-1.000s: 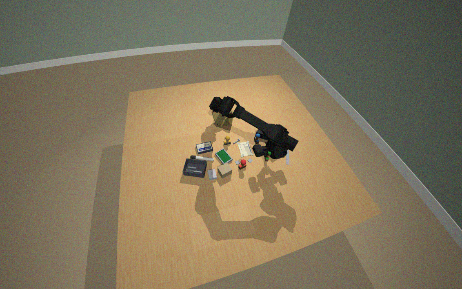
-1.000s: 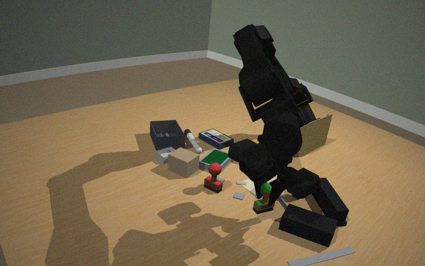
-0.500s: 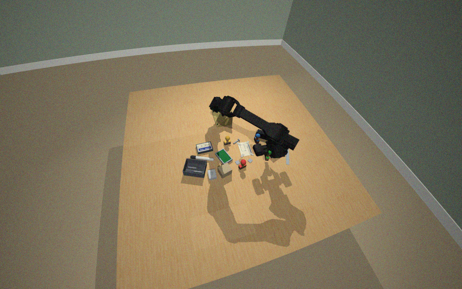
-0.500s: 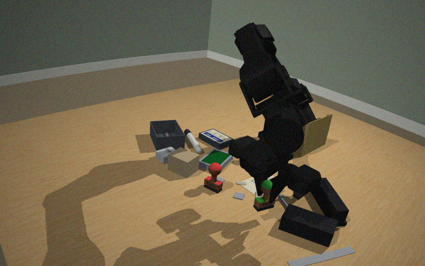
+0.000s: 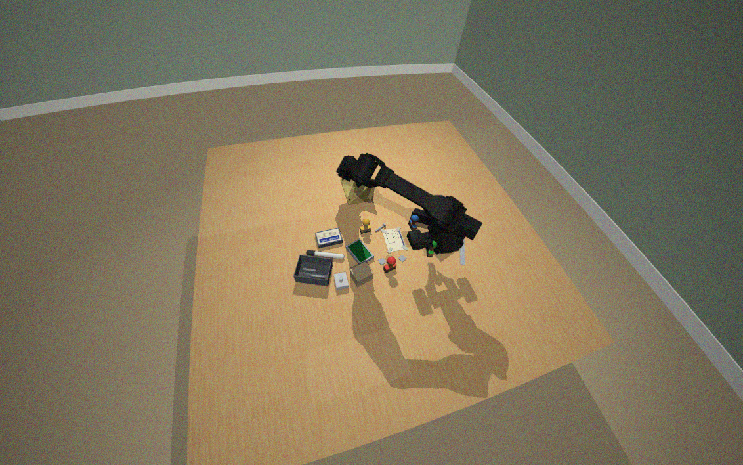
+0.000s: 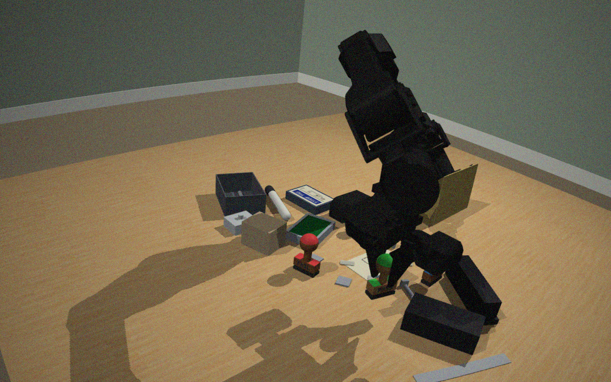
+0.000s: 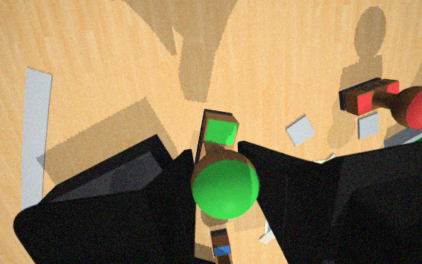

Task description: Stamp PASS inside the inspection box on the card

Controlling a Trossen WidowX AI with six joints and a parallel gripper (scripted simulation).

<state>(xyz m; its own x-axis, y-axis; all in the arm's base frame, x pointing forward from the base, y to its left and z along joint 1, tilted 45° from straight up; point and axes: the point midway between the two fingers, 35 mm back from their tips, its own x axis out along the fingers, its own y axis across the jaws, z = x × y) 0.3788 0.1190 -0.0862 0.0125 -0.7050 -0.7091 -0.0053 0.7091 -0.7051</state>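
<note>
The green ink pad is 8 cm behind my gripper tip, 23 cm to the right of it and 6 cm below it. The rest, counted from my gripper tip: red-knob stamp 1 cm ahead, 14 cm to the right, 4 cm below; then white card 11 cm behind, 9 cm to the right, 6 cm below; then blue-knob stamp 15 cm behind, 4 cm below.
</note>
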